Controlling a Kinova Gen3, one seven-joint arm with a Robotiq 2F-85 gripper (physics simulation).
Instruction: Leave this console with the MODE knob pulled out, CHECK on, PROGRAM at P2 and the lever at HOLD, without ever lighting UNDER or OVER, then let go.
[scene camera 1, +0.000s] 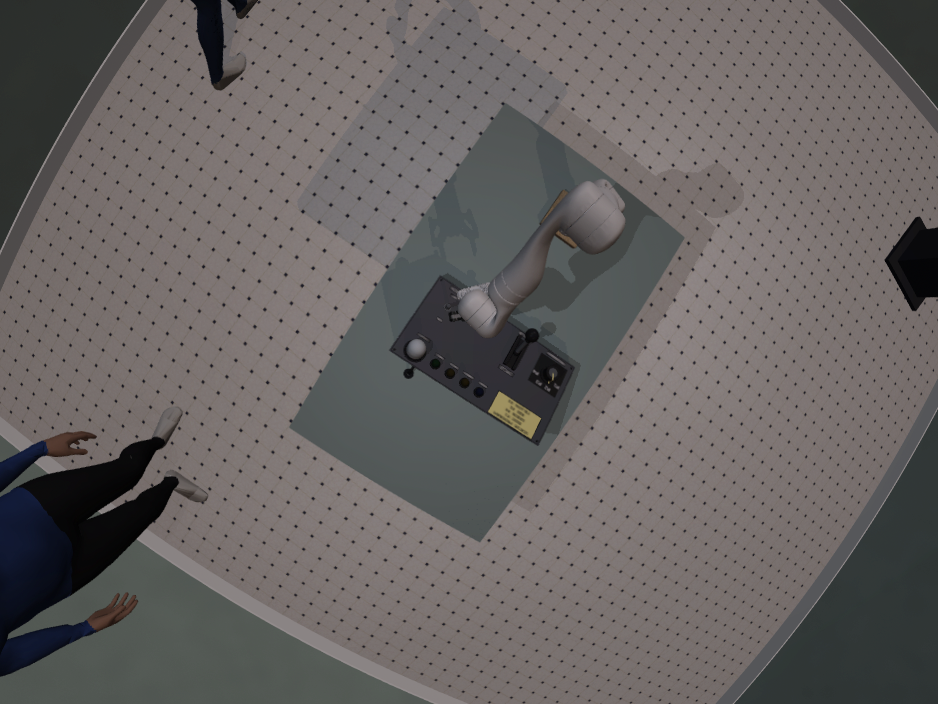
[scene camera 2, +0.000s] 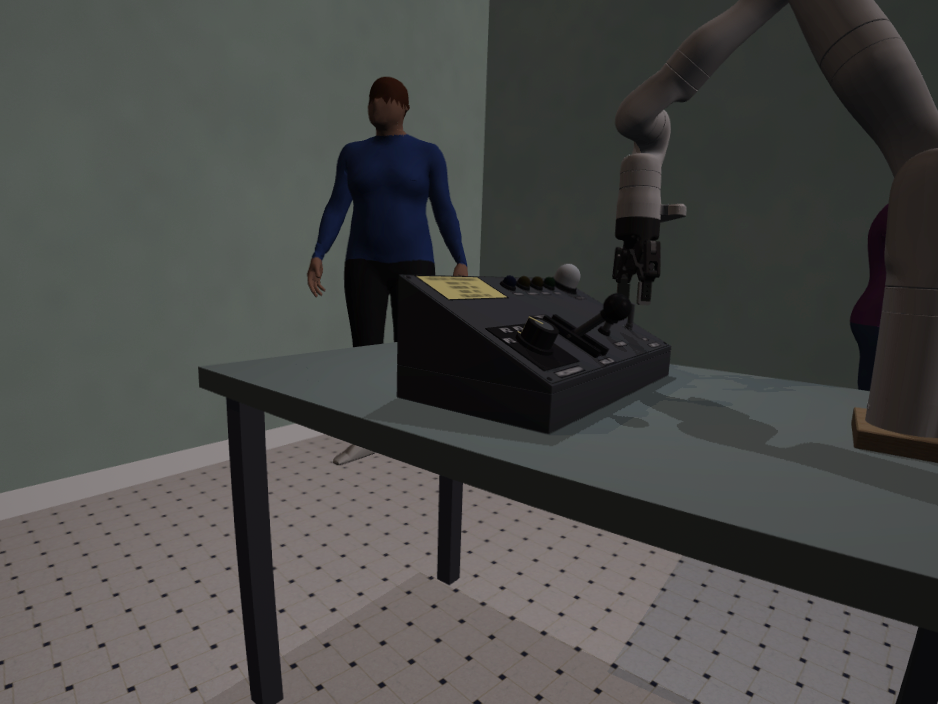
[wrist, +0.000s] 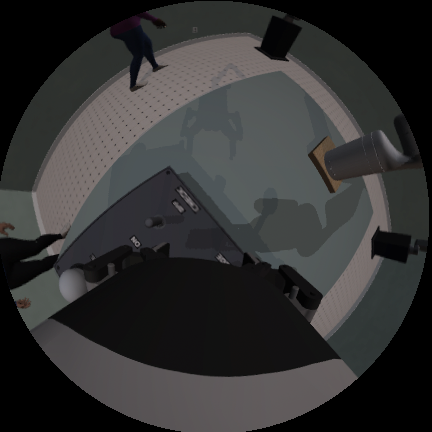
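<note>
The dark console (scene camera 1: 488, 362) (scene camera 2: 469, 356) (wrist: 112, 220) stands on the table. My gripper (scene camera 1: 456, 305) (scene camera 2: 634, 297) (wrist: 205, 256) is open, fingers spread, low over its toggle end. The CHECK toggle (wrist: 152, 221) is beyond the fingers and seems to lean toward ON. A small knob, apparently MODE (scene camera 2: 605, 330), is below the gripper; it is hidden in the wrist view, so its height is unclear. The lever's black ball (scene camera 1: 531, 334) (scene camera 2: 615, 306) is at the robot-side end of its slot. The PROGRAM knob (scene camera 1: 551, 374) (scene camera 2: 538, 333) has unreadable labels. The lamps (scene camera 1: 450, 372) (scene camera 2: 523, 282) look dark.
A white ball (scene camera 1: 415, 349) (scene camera 2: 567, 275) (wrist: 73, 285) stands at the console's far corner, near a small black ball (scene camera 1: 408, 372). A yellow note (scene camera 1: 515, 414) (scene camera 2: 461, 287) lies on the console. The arm's wooden base (wrist: 325, 162) is on the table (scene camera 1: 386, 443) (wrist: 250, 115). People stand beyond it.
</note>
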